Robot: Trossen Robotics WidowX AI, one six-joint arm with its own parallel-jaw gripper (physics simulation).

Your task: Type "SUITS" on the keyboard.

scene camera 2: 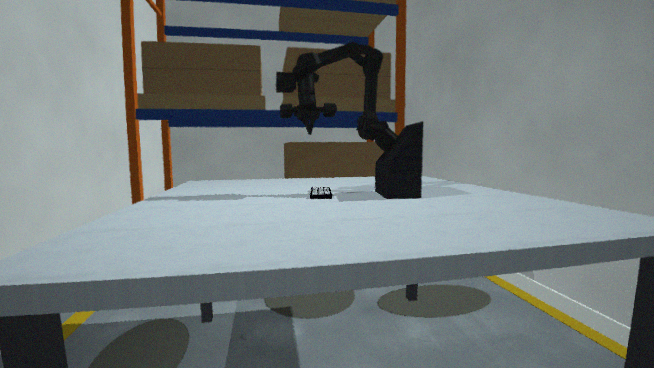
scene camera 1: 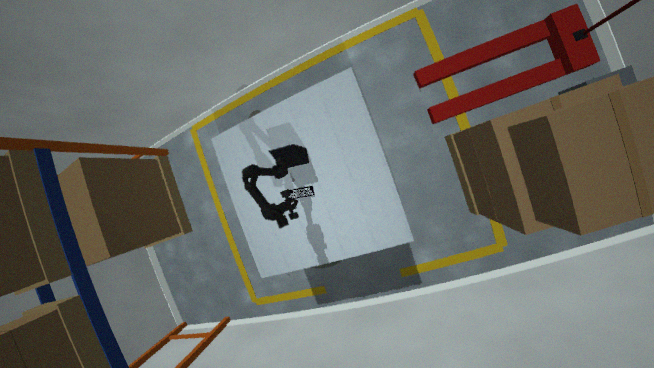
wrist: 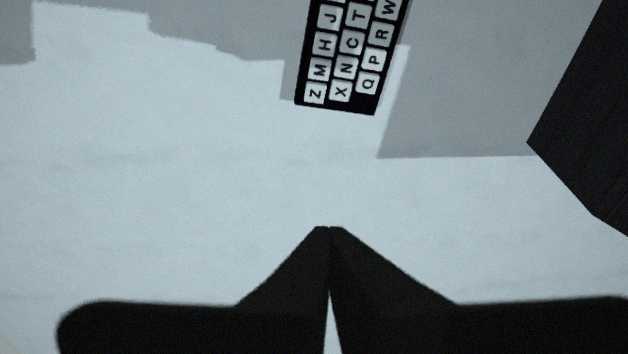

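Seen in the pictures: gripper, fingertip midpoint: (scene camera 2: 310,134) (scene camera 1: 297,200) (wrist: 327,239); arm's base, origin of the base link: (scene camera 2: 393,144) (scene camera 1: 281,158).
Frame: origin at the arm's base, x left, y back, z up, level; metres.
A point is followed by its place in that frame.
Observation:
A small black keyboard (scene camera 1: 303,192) {x 0.001, y -0.267, z -0.159 m} (scene camera 2: 320,193) {x 0.064, y -0.280, z -0.159 m} (wrist: 345,68) {x 0.037, y -0.274, z -0.157 m} with white letter keys lies flat on the table. In the wrist view part of it shows at the top edge, with Z, M, H, J, X, N, C, T (wrist: 358,15) {x -0.004, y -0.266, z -0.157 m}, Q, P, R and W readable. The S, U and I keys cannot be read in that view. My gripper (scene camera 2: 310,132) {x 0.020, y -0.305, z 0.034 m} (wrist: 327,239) {x 0.020, y -0.305, z 0.034 m} is shut and empty, its fingertips together and pointing down. It hangs high above the table, apart from the keyboard. In the wrist view the fingertips are below the keyboard's near end.
The pale table (scene camera 1: 360,200) {x 0.380, y -0.466, z -0.175 m} (scene camera 2: 320,235) {x 0.493, y -0.362, z -0.175 m} (wrist: 175,200) {x 0.183, y -0.448, z -0.175 m} carries the black arm base (scene camera 1: 295,155) {x 0.103, y -0.018, z -0.001 m} (scene camera 2: 402,170) {x 0.131, y -0.025, z -0.084 m} (wrist: 595,125) {x 0.066, y -0.066, z -0.113 m}, close to the keyboard. Around the table are a red pallet jack (scene camera 1: 575,40), cardboard boxes (scene camera 1: 590,165) and a shelf rack (scene camera 1: 75,260) (scene camera 2: 131,100). Shadows fall across the tabletop.

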